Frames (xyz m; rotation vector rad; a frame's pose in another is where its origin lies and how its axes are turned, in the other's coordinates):
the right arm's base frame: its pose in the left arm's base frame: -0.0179 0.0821 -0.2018 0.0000 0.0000 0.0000
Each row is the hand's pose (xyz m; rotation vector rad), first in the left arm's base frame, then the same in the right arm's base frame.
Working: the left arm's base frame: its pose in the right arm's base frame: 0.0179 -0.0821 0.2018 0.0000 0.0000 0.0000

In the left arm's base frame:
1: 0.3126 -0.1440 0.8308 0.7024 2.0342 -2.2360
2: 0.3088 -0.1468 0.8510 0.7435 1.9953 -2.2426
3: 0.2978 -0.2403 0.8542 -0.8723 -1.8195 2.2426
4: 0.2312 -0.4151 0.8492 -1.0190 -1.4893 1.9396
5: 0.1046 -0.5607 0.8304 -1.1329 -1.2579 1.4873
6: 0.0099 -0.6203 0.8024 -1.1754 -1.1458 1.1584
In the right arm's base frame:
1: 0.3305 -0.2261 1.0326 0.7024 2.0342 -2.2360
2: 0.3267 -0.2289 1.0528 0.7435 1.9953 -2.2426
3: 0.3157 -0.3224 1.0560 -0.8723 -1.8195 2.2426
4: 0.2491 -0.4972 1.0510 -1.0190 -1.4893 1.9396
5: 0.1225 -0.6428 1.0322 -1.1329 -1.2579 1.4873
6: 0.0278 -0.7024 1.0042 -1.1754 -1.1458 1.1584

